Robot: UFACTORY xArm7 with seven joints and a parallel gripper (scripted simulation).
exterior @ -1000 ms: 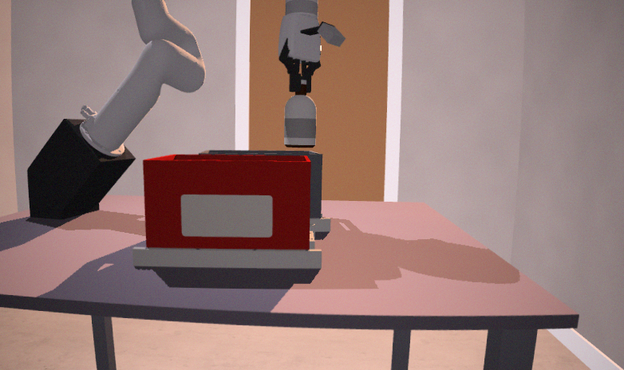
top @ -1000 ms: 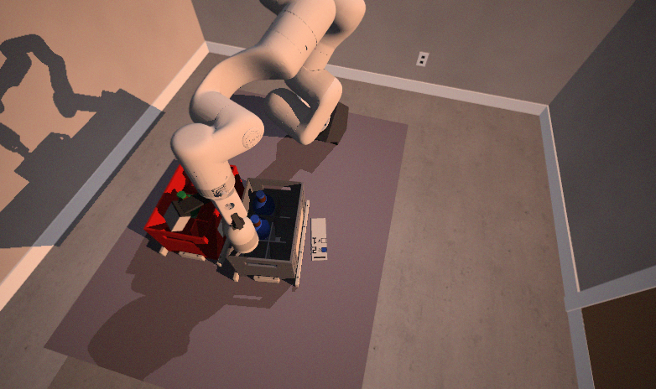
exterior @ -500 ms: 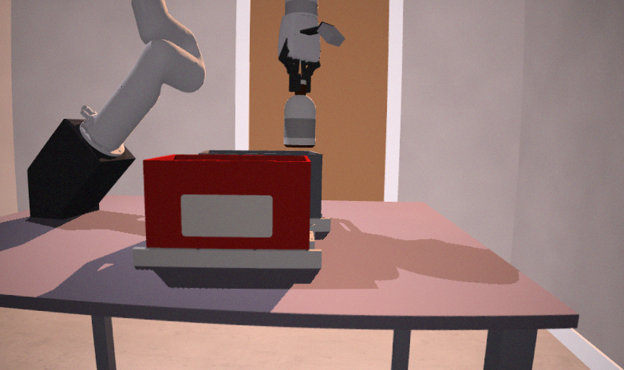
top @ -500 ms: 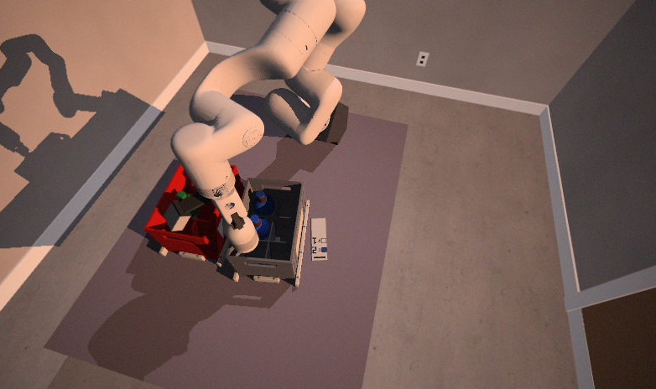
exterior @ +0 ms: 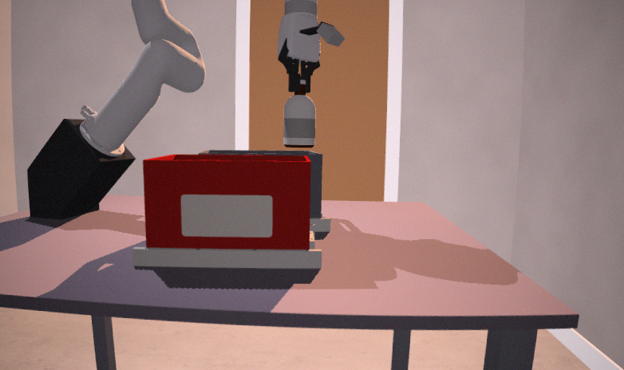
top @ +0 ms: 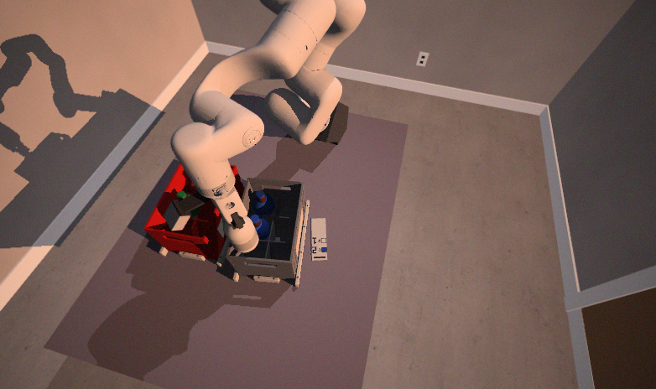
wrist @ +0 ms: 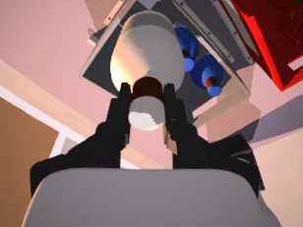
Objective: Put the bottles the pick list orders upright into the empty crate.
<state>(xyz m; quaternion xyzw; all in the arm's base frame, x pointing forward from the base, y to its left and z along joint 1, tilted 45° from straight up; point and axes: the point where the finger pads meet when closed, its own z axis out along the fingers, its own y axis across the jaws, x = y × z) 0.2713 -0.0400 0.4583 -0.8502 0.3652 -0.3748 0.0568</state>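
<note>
My hand is 70 mm above the white bottle. From my hand the other things lie so: red crate 150 mm behind, 200 mm to the right, 250 mm below; then green bottle 160 mm behind, 250 mm to the right, 250 mm below; then grey crate 90 mm behind, 40 mm to the left, 250 mm below.
</note>
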